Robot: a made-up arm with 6 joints.
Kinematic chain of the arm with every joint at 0, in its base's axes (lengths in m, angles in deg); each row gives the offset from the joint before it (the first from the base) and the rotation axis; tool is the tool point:
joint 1: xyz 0 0 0.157 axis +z
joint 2: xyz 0 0 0 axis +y
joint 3: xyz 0 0 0.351 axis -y
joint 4: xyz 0 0 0 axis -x
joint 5: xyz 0.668 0 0 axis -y
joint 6: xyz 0 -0.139 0 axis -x
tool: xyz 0 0 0
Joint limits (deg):
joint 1: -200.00..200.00
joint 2: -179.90..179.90
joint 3: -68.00..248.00
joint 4: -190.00..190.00
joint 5: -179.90..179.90
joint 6: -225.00..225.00
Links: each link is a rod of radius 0.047 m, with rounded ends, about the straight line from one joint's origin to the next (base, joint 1, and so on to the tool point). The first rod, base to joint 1, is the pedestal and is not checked.
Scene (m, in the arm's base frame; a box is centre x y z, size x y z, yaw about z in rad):
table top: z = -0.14
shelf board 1: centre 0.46 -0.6 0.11 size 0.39 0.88 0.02 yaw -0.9
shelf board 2: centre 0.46 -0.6 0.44 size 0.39 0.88 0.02 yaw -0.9
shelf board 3: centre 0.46 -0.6 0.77 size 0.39 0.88 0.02 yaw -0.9
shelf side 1: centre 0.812 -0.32 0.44 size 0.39 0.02 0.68 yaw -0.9
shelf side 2: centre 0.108 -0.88 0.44 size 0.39 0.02 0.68 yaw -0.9
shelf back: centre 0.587 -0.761 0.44 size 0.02 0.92 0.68 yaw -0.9
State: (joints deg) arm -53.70 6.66 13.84 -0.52 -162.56 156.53
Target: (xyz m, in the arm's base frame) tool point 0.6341 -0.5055 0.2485
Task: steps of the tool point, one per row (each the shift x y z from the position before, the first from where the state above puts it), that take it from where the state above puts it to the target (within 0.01 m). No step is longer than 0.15 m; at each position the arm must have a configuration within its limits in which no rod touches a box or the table.
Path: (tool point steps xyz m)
1: -0.0504 0.0606 0.0229
2: -0.0487 0.0608 0.0070
3: -0.0453 0.0582 -0.0080
4: -0.0402 0.0531 -0.0218
5: 0.0929 0.0265 -0.0841
6: 0.0786 0.0525 -0.0854
7: 0.0569 0.0719 -0.0854
8: 0.0304 0.0822 -0.0846
9: 0.0508 -0.0440 0.0431
10: 0.0578 -0.0550 0.0234
11: 0.0578 -0.0661 0.0009
12: 0.0511 -0.0755 -0.0223
13: 0.0379 -0.0814 -0.0451

